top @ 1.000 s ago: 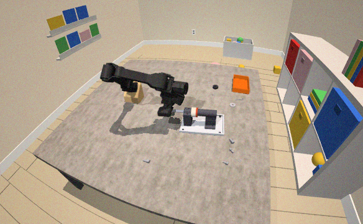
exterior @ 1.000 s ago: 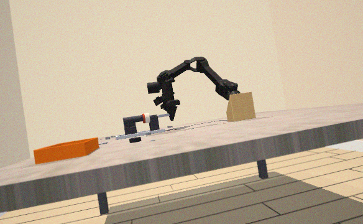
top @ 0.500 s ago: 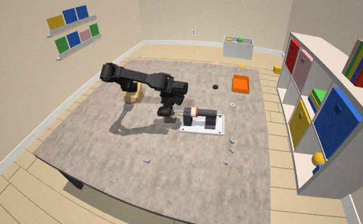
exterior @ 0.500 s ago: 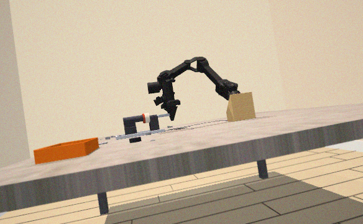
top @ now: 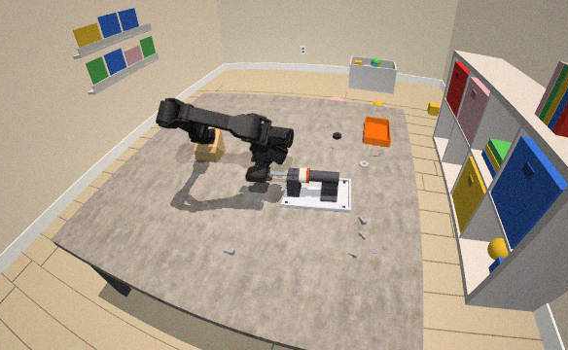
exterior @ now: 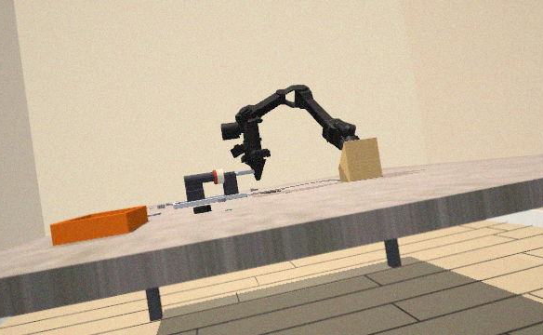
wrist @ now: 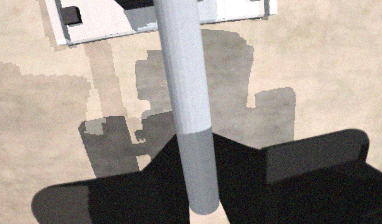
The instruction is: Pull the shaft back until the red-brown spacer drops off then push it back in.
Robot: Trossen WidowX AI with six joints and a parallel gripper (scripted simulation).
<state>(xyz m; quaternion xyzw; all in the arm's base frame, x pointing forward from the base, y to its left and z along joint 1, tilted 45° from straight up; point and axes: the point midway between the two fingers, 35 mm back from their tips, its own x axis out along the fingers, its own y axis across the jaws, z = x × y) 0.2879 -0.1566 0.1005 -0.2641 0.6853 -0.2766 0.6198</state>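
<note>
The shaft is 70 mm ahead of my gripper tip and 30 mm above it. From my gripper tip the other things lie so: black disc 230 mm ahead, 380 mm to the left, 40 mm below; then red-brown spacer 150 mm ahead, 30 mm above; then orange tray 420 mm ahead, 440 mm to the left, 40 mm below.
</note>
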